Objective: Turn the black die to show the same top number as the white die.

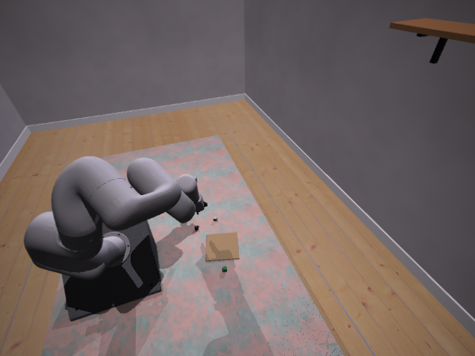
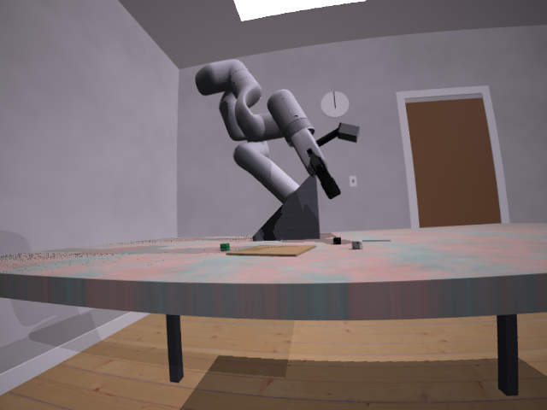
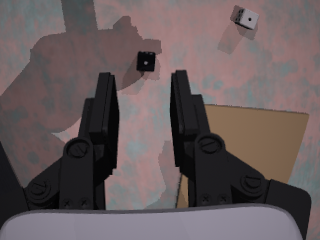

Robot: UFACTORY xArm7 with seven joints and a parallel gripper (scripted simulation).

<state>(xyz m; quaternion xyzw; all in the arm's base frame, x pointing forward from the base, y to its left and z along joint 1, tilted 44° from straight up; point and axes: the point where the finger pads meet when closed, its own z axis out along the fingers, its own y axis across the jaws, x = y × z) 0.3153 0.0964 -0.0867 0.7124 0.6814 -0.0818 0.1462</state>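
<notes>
Now: hand 120 mm above the black die and 10 mm to the right of it. Round my hand: green die: 240 mm to the right, 120 mm below, 80 mm ahead; tan mat: 130 mm below, 120 mm to the right, 100 mm ahead; white die: 120 mm below, 100 mm ahead, 40 mm to the left.
</notes>
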